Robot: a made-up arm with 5 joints.
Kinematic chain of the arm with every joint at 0, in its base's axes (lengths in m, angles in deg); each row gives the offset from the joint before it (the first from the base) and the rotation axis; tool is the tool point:
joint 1: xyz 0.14 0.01 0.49 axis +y
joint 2: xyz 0 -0.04 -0.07 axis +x
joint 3: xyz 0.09 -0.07 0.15 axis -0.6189 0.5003 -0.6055
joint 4: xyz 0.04 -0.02 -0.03 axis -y
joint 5: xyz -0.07 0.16 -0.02 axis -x
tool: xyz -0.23 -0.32 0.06
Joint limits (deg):
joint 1: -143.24..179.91
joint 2: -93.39..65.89
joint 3: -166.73..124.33
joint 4: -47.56..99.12
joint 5: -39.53..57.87
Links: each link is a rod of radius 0.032 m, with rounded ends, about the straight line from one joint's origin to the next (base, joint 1, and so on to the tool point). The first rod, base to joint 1, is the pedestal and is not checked.
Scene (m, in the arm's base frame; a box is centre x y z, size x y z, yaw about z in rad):
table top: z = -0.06
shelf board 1: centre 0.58 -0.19 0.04 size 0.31 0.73 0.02 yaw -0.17
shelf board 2: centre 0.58 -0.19 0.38 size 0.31 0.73 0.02 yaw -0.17
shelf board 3: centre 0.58 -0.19 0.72 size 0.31 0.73 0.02 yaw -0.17
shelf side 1: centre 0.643 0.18 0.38 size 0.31 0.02 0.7 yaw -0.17
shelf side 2: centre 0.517 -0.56 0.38 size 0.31 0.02 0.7 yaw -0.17
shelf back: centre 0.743 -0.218 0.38 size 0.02 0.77 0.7 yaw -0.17
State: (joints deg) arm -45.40 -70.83 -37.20 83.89 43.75
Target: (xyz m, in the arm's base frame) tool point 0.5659 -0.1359 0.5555
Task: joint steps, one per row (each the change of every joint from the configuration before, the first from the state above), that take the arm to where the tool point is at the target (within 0.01 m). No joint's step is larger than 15 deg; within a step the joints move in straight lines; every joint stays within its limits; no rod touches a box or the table.
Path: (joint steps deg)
1: 4.13 2.53 1.18 2.54 -12.99
2: 4.12 2.54 1.18 2.54 -13.00
3: 4.13 2.53 1.18 2.54 -12.99
4: 4.12 2.53 1.18 2.53 -12.99
5: 4.13 2.54 1.18 2.54 -13.00
6: 4.13 2.53 1.18 2.54 -12.99

